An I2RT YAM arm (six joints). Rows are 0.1 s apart.
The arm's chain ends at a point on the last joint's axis. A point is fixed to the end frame.
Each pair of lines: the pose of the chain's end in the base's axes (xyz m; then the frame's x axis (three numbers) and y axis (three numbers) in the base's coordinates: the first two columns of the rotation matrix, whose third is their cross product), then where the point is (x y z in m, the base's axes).
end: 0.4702 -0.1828 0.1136 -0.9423 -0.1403 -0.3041 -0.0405 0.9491 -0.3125
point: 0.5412 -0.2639 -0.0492
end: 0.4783 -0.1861 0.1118 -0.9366 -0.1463 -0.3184 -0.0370 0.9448 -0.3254
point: 0.5522 -0.2692 -0.0487
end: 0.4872 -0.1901 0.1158 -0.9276 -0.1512 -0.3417 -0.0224 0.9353 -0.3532
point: 0.5654 -0.2781 -0.0400
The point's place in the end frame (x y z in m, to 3 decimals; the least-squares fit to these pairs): -0.006 -0.029 0.193
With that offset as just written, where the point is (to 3 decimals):
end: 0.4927 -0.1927 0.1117 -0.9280 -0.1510 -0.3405 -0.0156 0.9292 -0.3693
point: 0.571 -0.284 -0.042
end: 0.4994 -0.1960 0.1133 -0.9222 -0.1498 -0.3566 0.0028 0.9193 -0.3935
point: 0.579 -0.292 -0.037
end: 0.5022 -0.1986 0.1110 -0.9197 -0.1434 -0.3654 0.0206 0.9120 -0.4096
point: 0.583 -0.298 -0.036
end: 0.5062 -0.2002 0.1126 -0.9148 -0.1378 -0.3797 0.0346 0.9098 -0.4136
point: 0.588 -0.301 -0.033
